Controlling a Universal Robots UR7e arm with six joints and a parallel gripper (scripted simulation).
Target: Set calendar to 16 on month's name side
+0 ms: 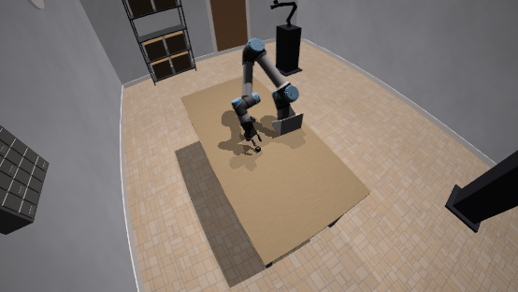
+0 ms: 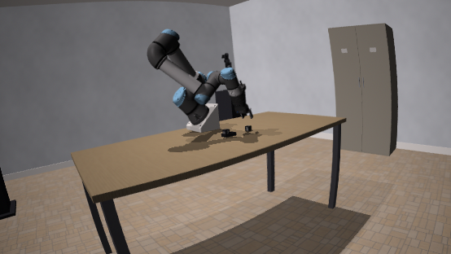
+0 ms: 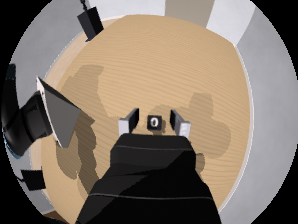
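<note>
My gripper is now 8 cm above the black date cube. From my hand the other things lie so: dark calendar tray 15 cm to the right, 8 cm below, 1 cm behind.
</note>
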